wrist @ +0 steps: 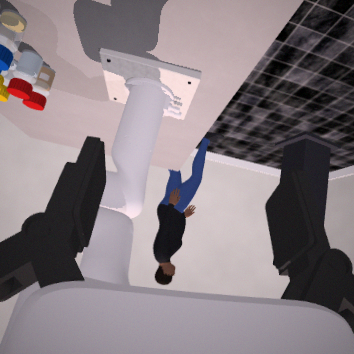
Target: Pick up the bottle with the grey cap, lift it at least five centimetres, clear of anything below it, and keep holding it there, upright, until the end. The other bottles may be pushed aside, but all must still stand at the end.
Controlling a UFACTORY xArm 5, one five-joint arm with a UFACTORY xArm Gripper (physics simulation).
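Places are measured from the arm's base along level axes (x ahead, y up, z right), in centimetres.
Pixels of known places: gripper, fingertip midpoint: (193, 173); arm's base, link origin: (149, 91).
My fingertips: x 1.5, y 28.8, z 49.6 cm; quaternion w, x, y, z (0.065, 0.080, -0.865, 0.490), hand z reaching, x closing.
Note:
For each thing: its top centre in the pictures, then the offset to it from my fingertips. "*": a spot on its surface instead. Level surfaces: height alone.
- blue cap, surface spot: (4, 57) * dz -38.1, dx +27.6, dy -20.9 cm
- yellow cap, surface spot: (2, 92) * dz -57.8, dx +33.9, dy -20.9 cm
- pale table top, surface height: dy -30.6 cm
My gripper (193, 173) is open wide, with its two black fingers at the left and right of the wrist view and no bottle between them. Several small bottles stand close together at the upper left edge, well outside the fingers and partly cut off by the frame. Two have red caps (20, 88) (35, 101), one has a blue cap (4, 57) and one has a yellow cap (2, 92). The bottle with the grey cap cannot be made out in this view.
The arm's white base plate (112, 87) is fixed on the pale table top (210, 30), with the arm's white links (137, 130) rising from it. A person (170, 230) in a black top and blue trousers is beyond. A dark tiled floor (300, 85) shows at the right.

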